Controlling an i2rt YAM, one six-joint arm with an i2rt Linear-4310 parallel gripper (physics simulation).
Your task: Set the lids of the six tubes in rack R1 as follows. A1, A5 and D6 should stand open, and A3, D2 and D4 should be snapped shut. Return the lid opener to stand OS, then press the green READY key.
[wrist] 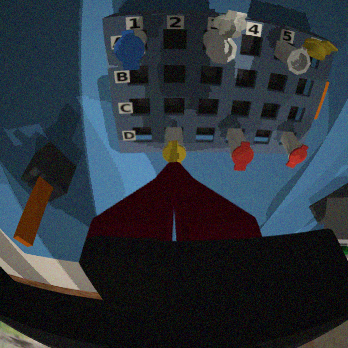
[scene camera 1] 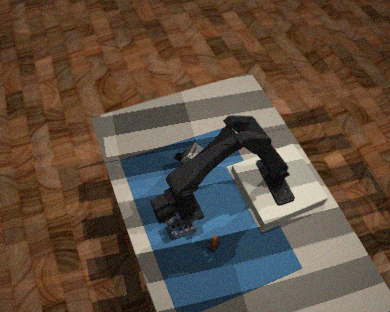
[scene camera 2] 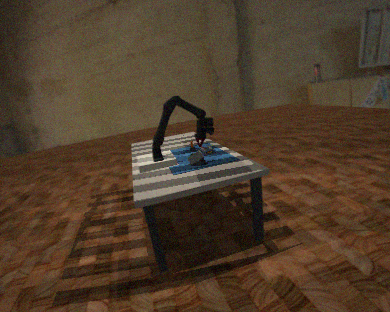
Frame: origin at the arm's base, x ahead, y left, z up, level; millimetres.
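Seen in the pictures: gripper, fingertip midpoint: (wrist: pixel 173 171) (scene camera 1: pixel 192 217) (scene camera 2: pixel 200 146); arm's base at its link origin: (scene camera 1: pixel 274 180) (scene camera 2: pixel 157 157).
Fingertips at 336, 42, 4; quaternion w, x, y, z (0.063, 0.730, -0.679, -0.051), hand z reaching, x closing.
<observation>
Pixels of each thing's top centre, then the offset from my fingertips to it, as dx, dy, dz. "pt": a spot on its surface instead. Level surfaces: height alone.
- Rack R1 at its top centre: (wrist: pixel 251 121) (scene camera 1: pixel 176 211) (scene camera 2: pixel 206 144) +45, -30, +14
- D2's yellow lid at its top centre: (wrist: pixel 173 153) +12, +1, -1
- A1's blue lid at its top centre: (wrist: pixel 128 48) +69, +23, -1
- A3's pale lid at its top centre: (wrist: pixel 232 30) +82, -15, +10
- A5's mouth at a spot on its surface: (wrist: pixel 298 61) pt +72, -57, -8
- orange-handled opener at its top centre: (wrist: pixel 20 240) (scene camera 1: pixel 215 237) -41, +107, +36
- grey box at its top centre: (scene camera 1: pixel 195 150) (scene camera 2: pixel 194 151) -93, -237, +34
- blue mat at its surface level: dz -50
- thin orange strip at a spot on its surface: (wrist: pixel 322 100) pt +47, -98, -26
Rack R1 (scene camera 1: pixel 181 228) (wrist: pixel 192 90) lies beyond my gripper (scene camera 2: pixel 200 144) (wrist: pixel 173 171), which is shut and empty. Its tips meet the lower edge of D2's yellow lid (wrist: pixel 174 151) in the wrist view; contact is unclear. The D2, D4 red (wrist: pixel 242 155) and D6 red (wrist: pixel 297 156) lids cover their tubes; whether snapped is unclear. A1's blue lid (wrist: pixel 130 49) lies over its tube. A3's pale lid (wrist: pixel 232 22) is swung back from its mouth. A5's mouth (wrist: pixel 298 61) is open, its yellow lid (wrist: pixel 320 48) beside it. The orange-handled opener (scene camera 1: pixel 214 242) (wrist: pixel 34 210) stands in its dark stand (wrist: pixel 57 167).
A grey box (scene camera 1: pixel 192 151) (scene camera 2: pixel 197 158) (wrist: pixel 332 211) stands on the blue mat (scene camera 1: pixel 260 262); no green key is clearly visible on it. A thin orange strip (wrist: pixel 322 100) shows right of the rack. The arm's base sits on a pale slab (scene camera 1: pixel 310 192).
</observation>
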